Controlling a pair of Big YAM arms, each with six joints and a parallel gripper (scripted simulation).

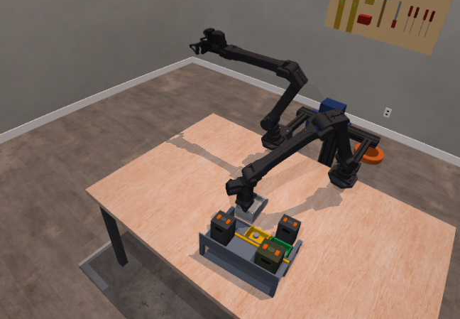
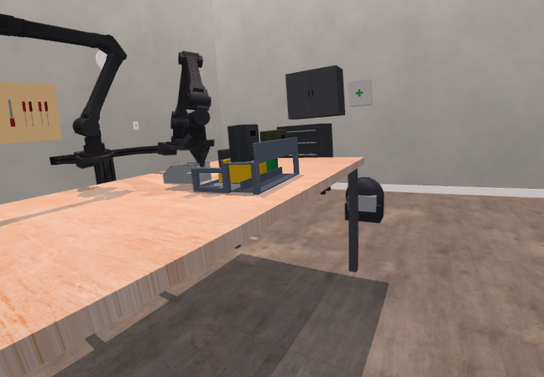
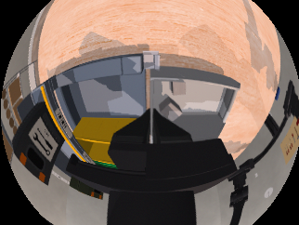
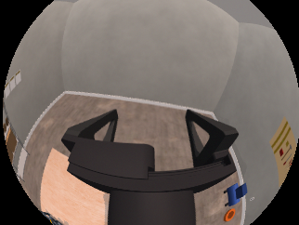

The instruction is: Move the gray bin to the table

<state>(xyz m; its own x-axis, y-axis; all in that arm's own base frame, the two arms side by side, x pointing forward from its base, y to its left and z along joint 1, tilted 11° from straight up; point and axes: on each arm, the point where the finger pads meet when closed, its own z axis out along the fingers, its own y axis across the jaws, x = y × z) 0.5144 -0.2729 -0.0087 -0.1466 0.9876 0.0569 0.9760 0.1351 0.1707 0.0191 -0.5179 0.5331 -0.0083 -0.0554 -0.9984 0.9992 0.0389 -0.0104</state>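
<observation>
Right now my left hand is 8 cm past the gray open bin, 3 cm above it and 1 cm to the left of it. Also, from my left hand: yellow bin (13 cm to the left, 9 cm ahead, 5 cm below); then gray shelf (14 cm to the left, 11 cm ahead, 2 cm below); then green bin (25 cm to the left, 7 cm ahead, 5 cm below).
</observation>
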